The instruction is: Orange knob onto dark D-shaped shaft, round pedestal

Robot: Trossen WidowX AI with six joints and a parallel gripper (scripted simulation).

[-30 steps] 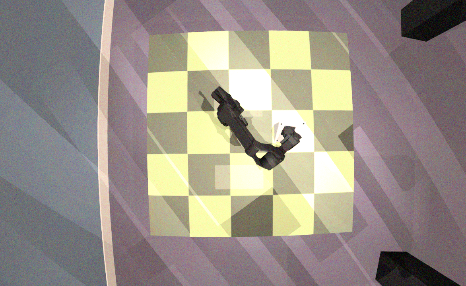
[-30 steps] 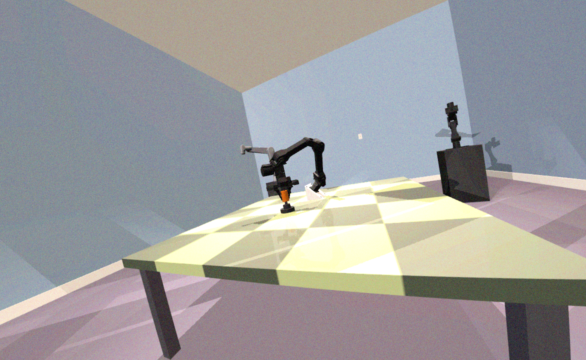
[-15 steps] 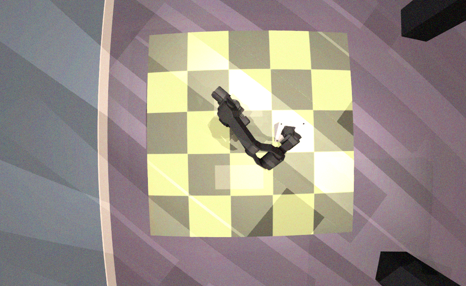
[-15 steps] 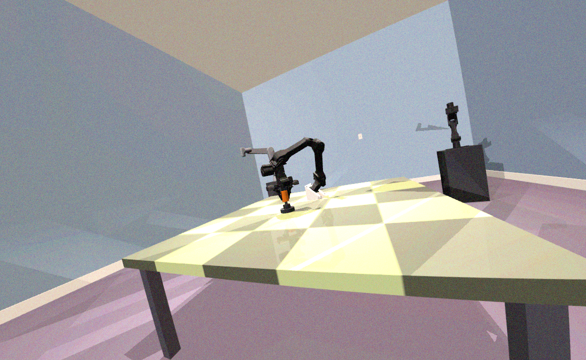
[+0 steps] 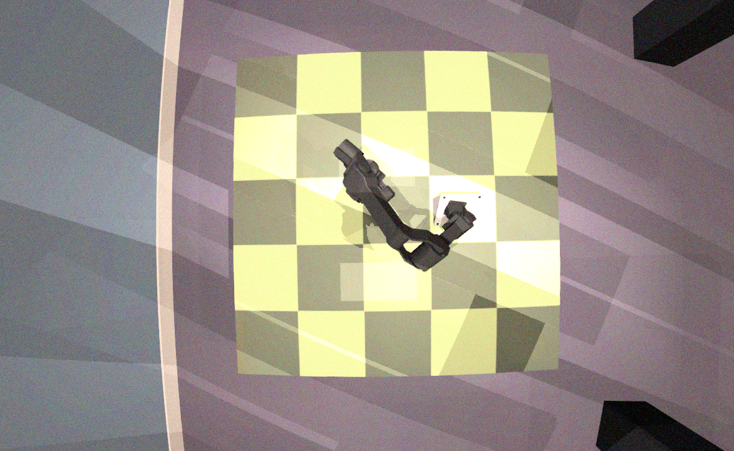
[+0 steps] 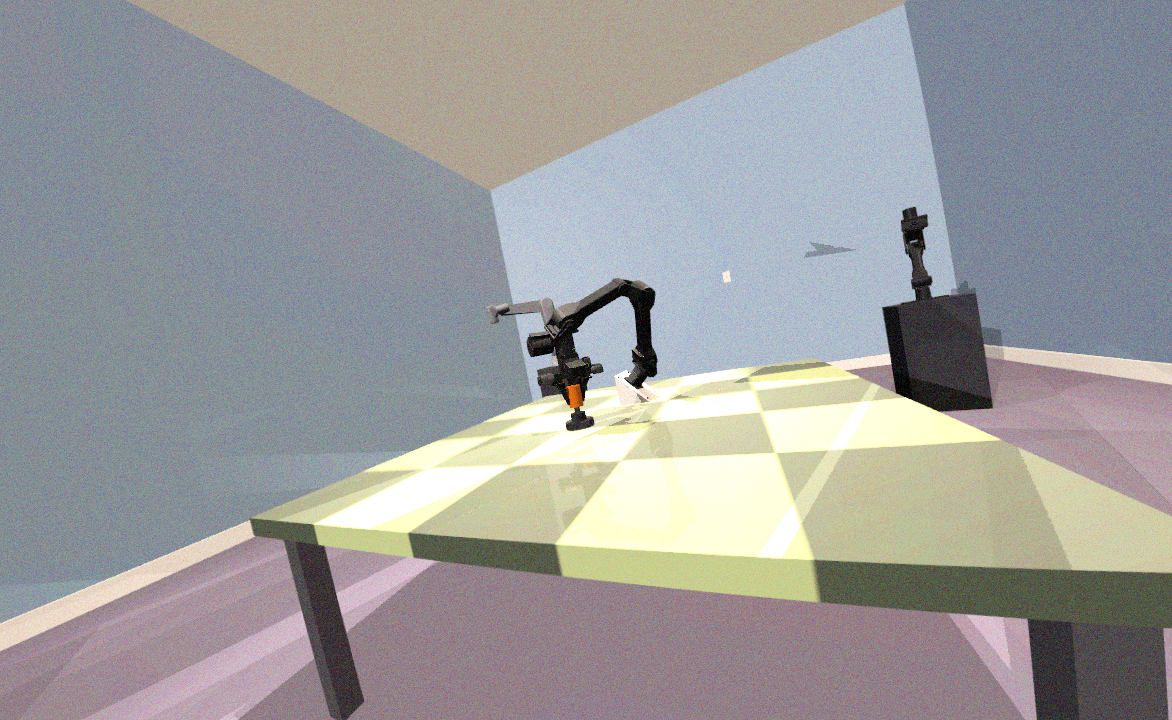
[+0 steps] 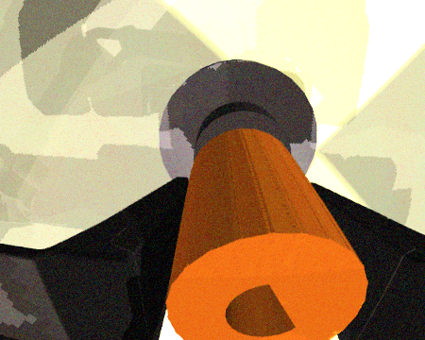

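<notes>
Now: gripper tip 20 mm below the orange knob. Also, from my gripper tip: D-shaped shaft (40 mm below).
</notes>
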